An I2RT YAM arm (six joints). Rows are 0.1 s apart.
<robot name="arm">
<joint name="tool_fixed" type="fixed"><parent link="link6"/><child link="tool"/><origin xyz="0 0 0" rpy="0 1.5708 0"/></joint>
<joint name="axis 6" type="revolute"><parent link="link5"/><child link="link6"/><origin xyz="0.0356 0 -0.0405" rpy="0 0 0"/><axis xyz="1 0 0"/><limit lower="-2.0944" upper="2.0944"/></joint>
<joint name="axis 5" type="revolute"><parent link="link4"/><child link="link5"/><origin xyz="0.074 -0.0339 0.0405" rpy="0 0 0"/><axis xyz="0 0 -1"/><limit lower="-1.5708" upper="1.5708"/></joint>
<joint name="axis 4" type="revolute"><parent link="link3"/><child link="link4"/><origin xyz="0.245 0.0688 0.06" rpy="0 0 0"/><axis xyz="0 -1 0"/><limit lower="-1.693" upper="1.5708"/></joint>
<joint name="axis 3" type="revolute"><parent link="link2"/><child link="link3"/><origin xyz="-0.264 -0.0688 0" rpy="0 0 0"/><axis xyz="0 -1 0"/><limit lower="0" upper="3.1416"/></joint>
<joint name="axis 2" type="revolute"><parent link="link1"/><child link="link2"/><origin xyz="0.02 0.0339 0.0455" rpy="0 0 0"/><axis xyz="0 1 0"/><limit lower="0" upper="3.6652"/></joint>
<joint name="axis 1" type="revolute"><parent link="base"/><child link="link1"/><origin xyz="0 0 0.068" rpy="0 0 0"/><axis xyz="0 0 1"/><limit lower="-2.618" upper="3.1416"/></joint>
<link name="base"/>
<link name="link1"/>
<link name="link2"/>
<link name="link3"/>
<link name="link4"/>
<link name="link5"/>
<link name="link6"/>
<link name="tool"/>
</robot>
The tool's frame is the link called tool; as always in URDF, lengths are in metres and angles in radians.
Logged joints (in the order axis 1, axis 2, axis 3, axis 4, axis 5, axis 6), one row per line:
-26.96 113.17 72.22 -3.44 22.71 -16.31
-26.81 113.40 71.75 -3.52 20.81 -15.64
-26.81 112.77 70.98 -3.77 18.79 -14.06
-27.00 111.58 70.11 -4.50 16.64 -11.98
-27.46 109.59 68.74 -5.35 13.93 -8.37
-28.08 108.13 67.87 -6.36 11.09 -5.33
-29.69 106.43 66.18 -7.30 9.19 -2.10
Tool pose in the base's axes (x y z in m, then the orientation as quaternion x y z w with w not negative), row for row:
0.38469 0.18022 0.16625 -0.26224 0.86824 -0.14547 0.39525
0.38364 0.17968 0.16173 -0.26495 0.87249 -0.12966 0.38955
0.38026 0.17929 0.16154 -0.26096 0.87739 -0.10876 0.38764
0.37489 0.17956 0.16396 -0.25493 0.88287 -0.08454 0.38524
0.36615 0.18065 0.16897 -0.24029 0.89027 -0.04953 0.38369
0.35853 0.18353 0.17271 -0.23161 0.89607 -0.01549 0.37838
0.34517 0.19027 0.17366 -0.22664 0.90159 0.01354 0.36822
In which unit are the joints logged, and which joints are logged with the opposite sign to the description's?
The joints are logged in degrees. Opposite sign: axis 1.
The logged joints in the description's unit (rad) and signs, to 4 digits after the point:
0.4705 1.9752 1.2605 -0.0600 0.3964 -0.2847
0.4679 1.9792 1.2523 -0.0614 0.3632 -0.2730
0.4679 1.9682 1.2388 -0.0658 0.3279 -0.2454
0.4712 1.9474 1.2237 -0.0785 0.2904 -0.2091
0.4793 1.9127 1.1997 -0.0934 0.2431 -0.1461
0.4901 1.8872 1.1846 -0.1110 0.1936 -0.0930
0.5182 1.8576 1.1551 -0.1274 0.1604 -0.0367

